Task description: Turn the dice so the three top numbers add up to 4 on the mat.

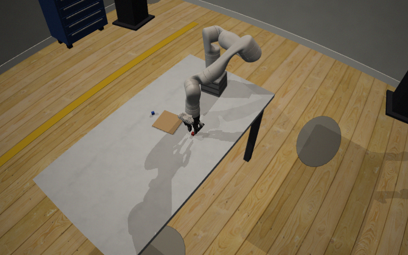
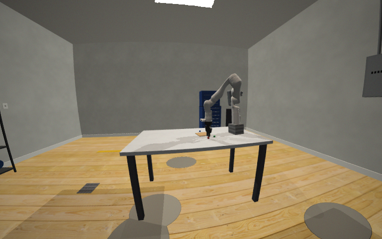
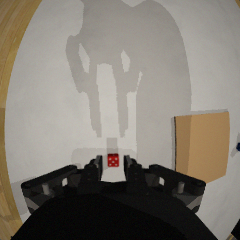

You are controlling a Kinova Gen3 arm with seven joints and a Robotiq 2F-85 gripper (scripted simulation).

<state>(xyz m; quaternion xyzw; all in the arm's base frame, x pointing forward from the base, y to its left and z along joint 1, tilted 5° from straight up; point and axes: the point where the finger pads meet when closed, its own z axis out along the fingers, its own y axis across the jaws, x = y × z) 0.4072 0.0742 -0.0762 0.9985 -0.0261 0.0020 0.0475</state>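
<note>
Now: hand 30 mm above the red die. From my hand the other things lie so: blue die: 290 mm to the right, 30 mm below, 20 mm behind; then tan mat: 170 mm to the right, 40 mm below, 10 mm behind; then green die: 80 mm behind, 30 mm below, 20 mm to the right.
</note>
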